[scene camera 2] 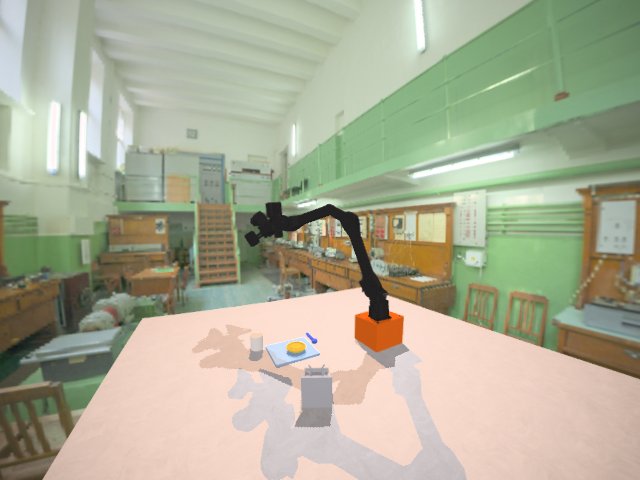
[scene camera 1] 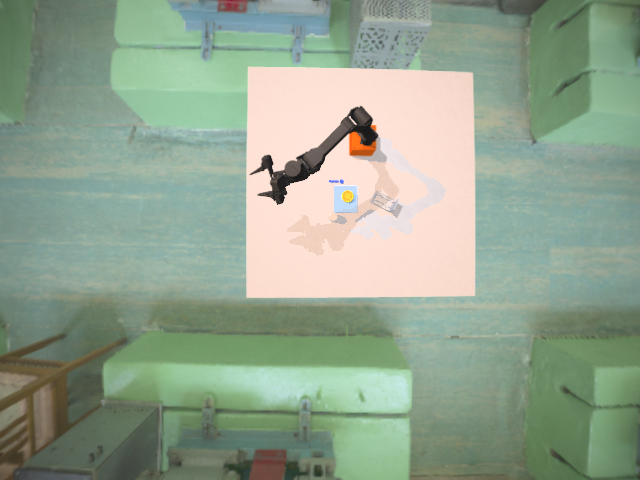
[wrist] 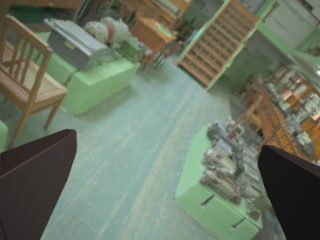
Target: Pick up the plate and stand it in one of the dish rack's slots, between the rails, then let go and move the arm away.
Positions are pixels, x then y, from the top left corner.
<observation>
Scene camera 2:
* grey dish rack: 316, 384
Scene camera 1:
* my gripper: 253, 185
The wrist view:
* my gripper: 171, 147
</observation>
